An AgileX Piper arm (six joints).
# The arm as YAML. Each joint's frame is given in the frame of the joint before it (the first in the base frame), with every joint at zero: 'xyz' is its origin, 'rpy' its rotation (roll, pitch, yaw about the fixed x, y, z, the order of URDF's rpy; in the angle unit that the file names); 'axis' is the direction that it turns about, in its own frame. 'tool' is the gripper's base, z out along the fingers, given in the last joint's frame.
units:
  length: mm
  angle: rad
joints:
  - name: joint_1
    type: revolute
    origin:
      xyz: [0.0, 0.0, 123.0]
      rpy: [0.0, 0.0, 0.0]
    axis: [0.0, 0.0, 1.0]
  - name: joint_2
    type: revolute
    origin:
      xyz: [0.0, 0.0, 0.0]
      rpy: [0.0, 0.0, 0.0]
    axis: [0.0, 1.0, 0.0]
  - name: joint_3
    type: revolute
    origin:
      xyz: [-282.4, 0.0, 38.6]
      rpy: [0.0, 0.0, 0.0]
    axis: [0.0, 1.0, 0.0]
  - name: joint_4
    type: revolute
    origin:
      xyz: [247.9, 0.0, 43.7]
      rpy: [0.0, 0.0, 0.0]
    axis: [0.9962, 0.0, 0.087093]
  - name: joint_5
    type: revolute
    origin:
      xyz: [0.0, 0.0, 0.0]
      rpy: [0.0, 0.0, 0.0]
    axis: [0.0, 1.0, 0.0]
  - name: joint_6
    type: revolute
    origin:
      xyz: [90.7, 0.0, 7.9]
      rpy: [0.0, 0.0, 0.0]
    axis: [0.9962, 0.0, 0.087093]
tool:
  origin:
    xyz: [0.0, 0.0, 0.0]
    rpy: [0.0, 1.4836, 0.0]
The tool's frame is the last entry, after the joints.
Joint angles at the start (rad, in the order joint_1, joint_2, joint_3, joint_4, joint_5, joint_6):
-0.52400, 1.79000, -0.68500, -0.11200, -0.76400, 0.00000
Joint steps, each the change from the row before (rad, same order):
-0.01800, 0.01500, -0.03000, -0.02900, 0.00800, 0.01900
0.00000, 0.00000, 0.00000, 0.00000, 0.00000, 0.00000
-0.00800, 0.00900, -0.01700, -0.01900, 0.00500, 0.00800
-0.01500, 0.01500, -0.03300, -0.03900, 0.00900, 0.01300
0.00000, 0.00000, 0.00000, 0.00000, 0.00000, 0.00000
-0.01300, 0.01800, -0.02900, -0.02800, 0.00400, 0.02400
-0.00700, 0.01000, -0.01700, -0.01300, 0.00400, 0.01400
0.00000, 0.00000, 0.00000, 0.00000, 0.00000, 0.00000
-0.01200, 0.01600, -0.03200, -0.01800, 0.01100, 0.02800
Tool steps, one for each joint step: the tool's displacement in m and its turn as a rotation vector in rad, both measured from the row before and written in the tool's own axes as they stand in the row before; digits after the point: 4 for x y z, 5 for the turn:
-0.0026, -0.0052, 0.0062, -0.00128, -0.00566, 0.00119
0.0000, 0.0000, 0.0000, 0.00000, 0.00000, 0.00000
-0.0013, -0.0021, 0.0036, -0.00445, -0.00216, -0.00470
-0.0032, -0.0041, 0.0065, -0.00989, -0.00691, -0.01416
0.0000, 0.0000, 0.0000, 0.00000, 0.00000, 0.00000
-0.0014, -0.0041, 0.0062, -0.00490, -0.00495, 0.00485
-0.0008, -0.0025, 0.0035, -0.00092, -0.00182, 0.00492
0.0000, 0.0000, 0.0000, 0.00000, 0.00000, 0.00000
-0.0022, -0.0049, 0.0062, 0.00224, -0.00301, 0.01473

